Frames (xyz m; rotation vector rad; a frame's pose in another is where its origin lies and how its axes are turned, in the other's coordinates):
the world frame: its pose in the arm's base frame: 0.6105 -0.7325 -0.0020 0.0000 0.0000 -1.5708
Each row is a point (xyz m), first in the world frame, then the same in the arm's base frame.
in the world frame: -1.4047 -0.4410 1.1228
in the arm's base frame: 0.1695 0.6722 1.1208
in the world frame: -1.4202 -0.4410 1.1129
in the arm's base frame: 0.1695 0.6877 1.1109
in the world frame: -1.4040 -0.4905 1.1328
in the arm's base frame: 0.1200 0.6715 1.1308
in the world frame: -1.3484 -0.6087 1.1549
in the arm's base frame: 0.0018 0.6159 1.1529
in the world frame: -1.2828 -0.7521 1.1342
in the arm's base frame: -0.1416 0.5503 1.1322
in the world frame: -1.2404 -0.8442 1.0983
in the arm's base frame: -0.2337 0.5079 1.0963
